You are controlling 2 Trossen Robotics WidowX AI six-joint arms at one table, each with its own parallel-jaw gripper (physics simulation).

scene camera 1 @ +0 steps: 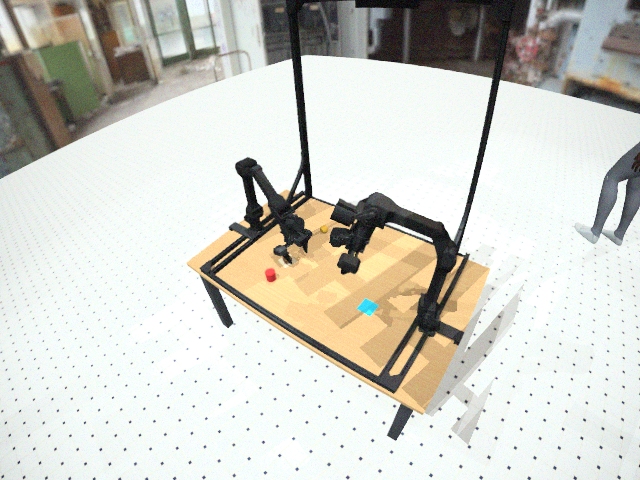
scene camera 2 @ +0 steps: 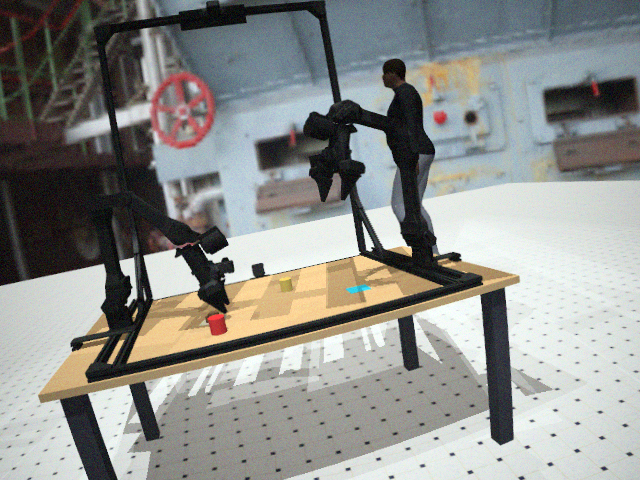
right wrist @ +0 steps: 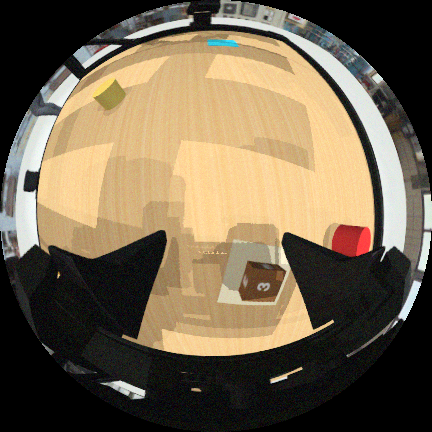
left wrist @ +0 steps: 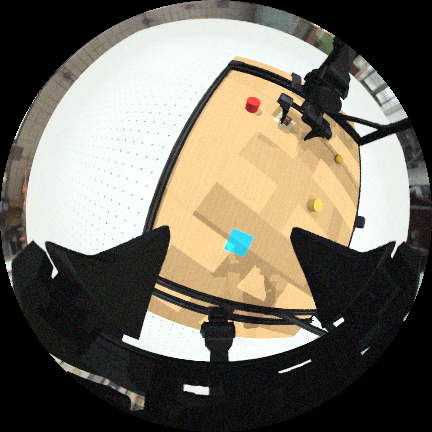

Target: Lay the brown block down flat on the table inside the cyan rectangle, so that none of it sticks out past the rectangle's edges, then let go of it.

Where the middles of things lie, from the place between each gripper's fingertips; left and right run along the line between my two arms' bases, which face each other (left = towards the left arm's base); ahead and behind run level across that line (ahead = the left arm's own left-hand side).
The red cylinder (right wrist: 351, 240) lies 36 cm to the right of my left hand, 25 cm below it and 5 cm ahead of it. The rest, counted from my left hand: cream tile (right wrist: 241, 251): 38 cm to the right, 27 cm below, 7 cm behind.
My right hand is 30 mm short of the cream tile, 40 mm to the left of it and 20 mm above it. From my right hand the other things lie so: red cylinder: 150 mm ahead, 20 mm to the right.
